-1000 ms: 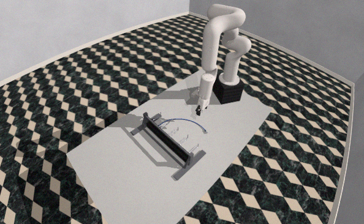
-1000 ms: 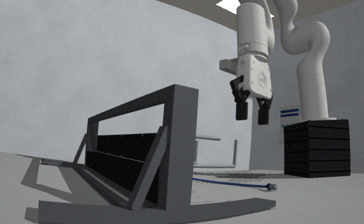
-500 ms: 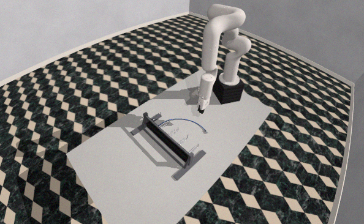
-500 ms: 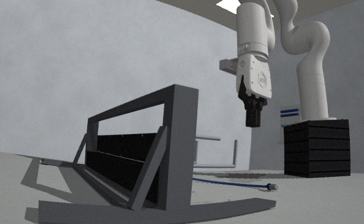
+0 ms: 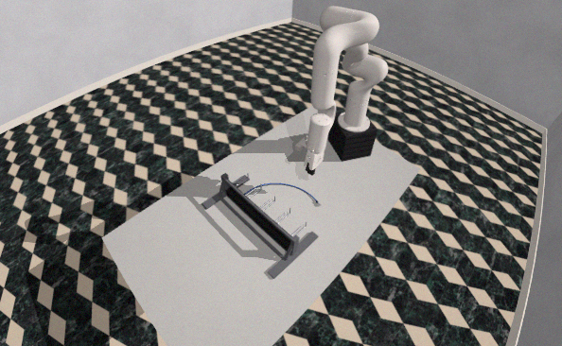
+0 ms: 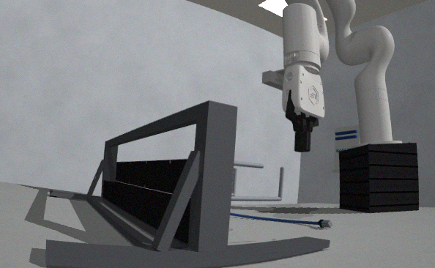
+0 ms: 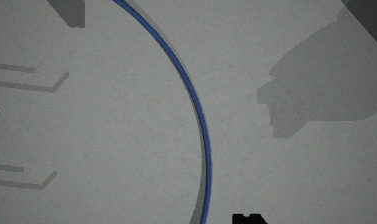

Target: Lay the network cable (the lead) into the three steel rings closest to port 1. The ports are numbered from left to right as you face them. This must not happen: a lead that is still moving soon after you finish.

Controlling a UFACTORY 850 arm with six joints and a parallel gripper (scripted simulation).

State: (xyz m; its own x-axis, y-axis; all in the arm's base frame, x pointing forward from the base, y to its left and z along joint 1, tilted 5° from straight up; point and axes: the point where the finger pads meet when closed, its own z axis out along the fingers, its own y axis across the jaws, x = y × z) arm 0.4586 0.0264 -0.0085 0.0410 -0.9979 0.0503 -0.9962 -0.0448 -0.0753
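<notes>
Now: hand 160 mm above the grey plug, 90 mm to the right of it and 30 mm short of it. From my hand the other things lie so: dark grey rack 310 mm ahead, 100 mm below, 70 mm to the right.
</notes>
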